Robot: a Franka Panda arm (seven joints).
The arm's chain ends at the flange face. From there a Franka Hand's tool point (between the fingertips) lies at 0.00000 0.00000 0.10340 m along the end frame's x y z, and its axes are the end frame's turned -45 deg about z.
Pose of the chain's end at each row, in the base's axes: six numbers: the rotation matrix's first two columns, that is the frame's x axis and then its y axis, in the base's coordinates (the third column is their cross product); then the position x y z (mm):
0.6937 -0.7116 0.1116 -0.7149 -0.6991 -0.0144 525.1 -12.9 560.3
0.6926 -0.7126 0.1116 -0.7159 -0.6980 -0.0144 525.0 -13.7 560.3
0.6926 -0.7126 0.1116 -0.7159 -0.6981 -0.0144 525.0 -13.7 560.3
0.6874 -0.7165 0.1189 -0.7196 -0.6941 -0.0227 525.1 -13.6 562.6
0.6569 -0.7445 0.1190 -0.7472 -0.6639 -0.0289 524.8 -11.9 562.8
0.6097 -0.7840 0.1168 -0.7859 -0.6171 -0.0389 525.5 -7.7 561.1
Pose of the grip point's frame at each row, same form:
0.9960 -0.0088 0.0891 -0.0150 -0.9975 0.0687 534.2 -20.1 457.6
0.9960 -0.0103 0.0891 -0.0165 -0.9974 0.0687 534.1 -20.9 457.6
0.9960 -0.0103 0.0891 -0.0165 -0.9975 0.0687 534.1 -20.9 457.6
0.9949 -0.0158 0.1001 -0.0228 -0.9974 0.0680 535.3 -20.8 460.0
0.9928 -0.0570 0.1046 -0.0639 -0.9959 0.0637 535.2 -19.1 460.2
0.9868 -0.1180 0.1101 -0.1246 -0.9907 0.0551 536.1 -14.7 458.5

